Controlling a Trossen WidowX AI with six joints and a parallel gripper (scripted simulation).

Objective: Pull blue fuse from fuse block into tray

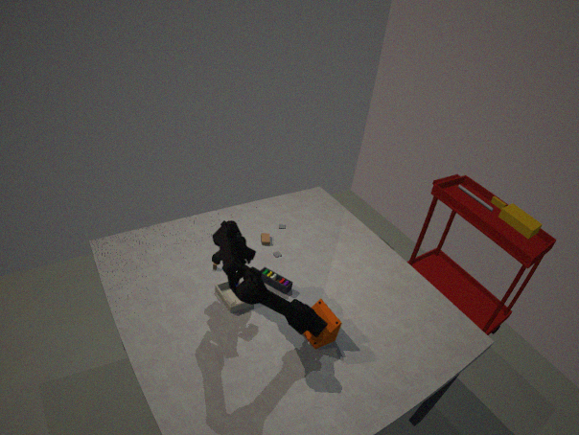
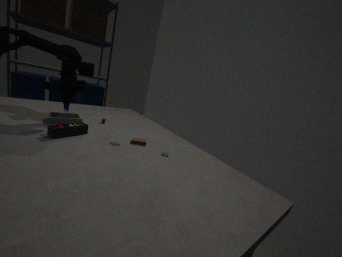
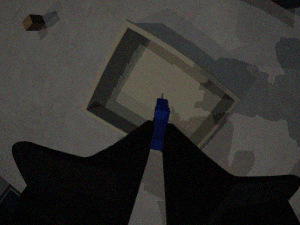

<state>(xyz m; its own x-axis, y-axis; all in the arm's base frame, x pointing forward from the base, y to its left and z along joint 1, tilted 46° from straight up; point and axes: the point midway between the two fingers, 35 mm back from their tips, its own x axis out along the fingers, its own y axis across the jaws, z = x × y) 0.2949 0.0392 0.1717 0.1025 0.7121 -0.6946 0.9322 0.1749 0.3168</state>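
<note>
Right now the blue fuse is 1 cm below my gripper tip. From my gripper tip the other things lie so: purple fuse: 20 cm to the right, 6 cm behind, 5 cm below; then shallow white tray: 7 cm below; then white fuse: 18 cm to the right, 5 cm below.
</note>
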